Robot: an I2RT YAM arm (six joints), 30 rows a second.
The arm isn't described. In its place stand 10 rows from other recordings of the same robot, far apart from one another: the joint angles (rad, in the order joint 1, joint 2, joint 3, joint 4, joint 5, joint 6), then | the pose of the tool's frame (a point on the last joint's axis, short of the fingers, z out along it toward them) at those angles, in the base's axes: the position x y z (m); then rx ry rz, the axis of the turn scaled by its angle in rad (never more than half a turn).
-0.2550 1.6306 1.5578 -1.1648 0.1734 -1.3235 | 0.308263 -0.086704 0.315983 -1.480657 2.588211 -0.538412
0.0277 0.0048 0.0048 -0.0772 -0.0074 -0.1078 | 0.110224 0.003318 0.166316 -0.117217 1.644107 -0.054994
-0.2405 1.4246 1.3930 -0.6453 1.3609 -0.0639 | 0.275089 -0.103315 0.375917 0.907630 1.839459 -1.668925
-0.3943 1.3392 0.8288 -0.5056 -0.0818 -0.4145 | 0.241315 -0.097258 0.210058 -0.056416 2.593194 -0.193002
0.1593 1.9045 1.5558 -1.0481 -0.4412 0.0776 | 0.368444 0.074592 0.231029 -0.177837 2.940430 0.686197
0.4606 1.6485 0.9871 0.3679 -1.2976 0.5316 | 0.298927 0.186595 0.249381 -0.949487 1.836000 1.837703
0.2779 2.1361 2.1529 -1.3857 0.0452 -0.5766 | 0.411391 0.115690 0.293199 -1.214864 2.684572 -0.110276
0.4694 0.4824 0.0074 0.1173 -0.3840 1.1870 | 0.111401 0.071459 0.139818 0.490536 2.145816 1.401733
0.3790 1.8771 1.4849 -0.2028 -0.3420 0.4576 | 0.402493 0.173146 0.266737 -0.117258 2.249120 0.837382
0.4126 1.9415 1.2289 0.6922 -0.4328 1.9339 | 0.403084 0.192740 0.242618 1.085266 1.776132 2.011398
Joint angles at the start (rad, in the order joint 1, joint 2, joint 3, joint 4, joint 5, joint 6):
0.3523, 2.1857, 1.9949, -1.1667, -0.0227, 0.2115
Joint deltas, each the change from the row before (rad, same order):
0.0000, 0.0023, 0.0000, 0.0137, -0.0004, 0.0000
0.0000, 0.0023, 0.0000, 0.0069, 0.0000, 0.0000
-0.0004, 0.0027, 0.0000, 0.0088, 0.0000, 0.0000
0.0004, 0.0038, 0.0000, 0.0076, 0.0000, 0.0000
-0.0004, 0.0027, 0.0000, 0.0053, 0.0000, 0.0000
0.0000, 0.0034, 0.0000, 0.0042, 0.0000, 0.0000
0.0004, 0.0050, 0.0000, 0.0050, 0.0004, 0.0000
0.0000, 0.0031, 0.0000, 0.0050, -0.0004, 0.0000
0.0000, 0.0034, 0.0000, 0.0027, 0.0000, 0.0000
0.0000, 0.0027, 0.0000, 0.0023, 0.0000, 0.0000
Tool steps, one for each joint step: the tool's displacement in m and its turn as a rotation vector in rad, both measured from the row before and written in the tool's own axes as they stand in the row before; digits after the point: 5 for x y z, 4 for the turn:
-0.00153, 0.00032, 0.00101, -0.0028, -0.0111, -0.0003
-0.00079, 0.00015, 0.00102, -0.0010, -0.0045, -0.0001
-0.00103, 0.00001, 0.00120, -0.0012, -0.0060, 0.0002
-0.00084, 0.00032, 0.00170, -0.0009, -0.0037, -0.0005
-0.00064, -0.00008, 0.00121, -0.0005, -0.0026, 0.0003
-0.00048, 0.00007, 0.00153, -0.0002, -0.0008, 0.0000
-0.00054, 0.00023, 0.00225, 0.0003, -0.0001, -0.0004
-0.00055, 0.00010, 0.00139, -0.0008, -0.0018, 0.0000
-0.00030, 0.00003, 0.00153, 0.0001, 0.0007, 0.0000
-0.00025, 0.00003, 0.00122, 0.0001, 0.0004, 0.0000

